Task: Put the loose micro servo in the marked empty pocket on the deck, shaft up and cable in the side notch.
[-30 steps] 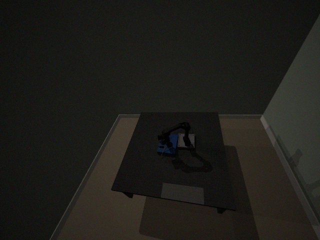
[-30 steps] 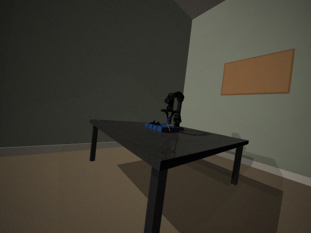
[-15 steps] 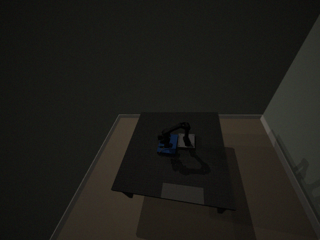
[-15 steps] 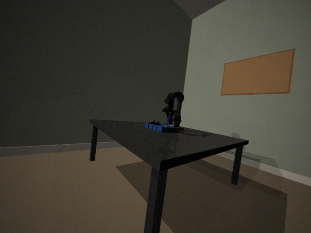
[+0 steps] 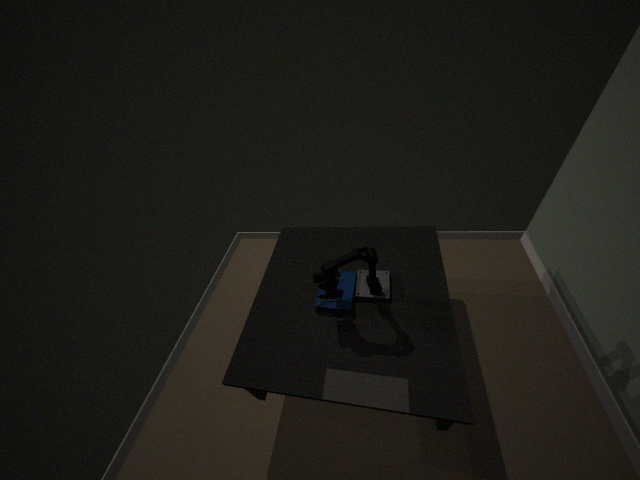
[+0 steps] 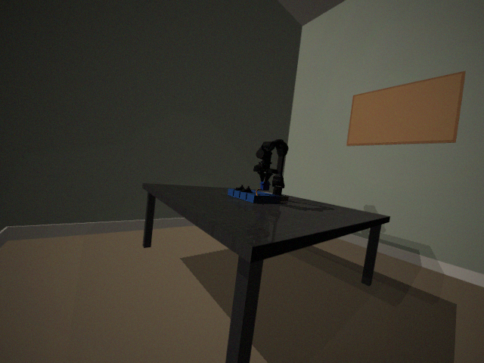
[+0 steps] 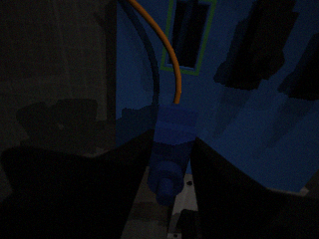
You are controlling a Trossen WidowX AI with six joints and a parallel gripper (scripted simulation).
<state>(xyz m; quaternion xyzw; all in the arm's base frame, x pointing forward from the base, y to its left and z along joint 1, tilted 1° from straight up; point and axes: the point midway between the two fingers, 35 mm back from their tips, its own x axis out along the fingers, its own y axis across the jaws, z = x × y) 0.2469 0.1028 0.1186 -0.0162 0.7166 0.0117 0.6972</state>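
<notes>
Now: the blue robot deck 3 cm behind my gripper tip, 8 cm to the right of it and 10 cm below it.
</notes>
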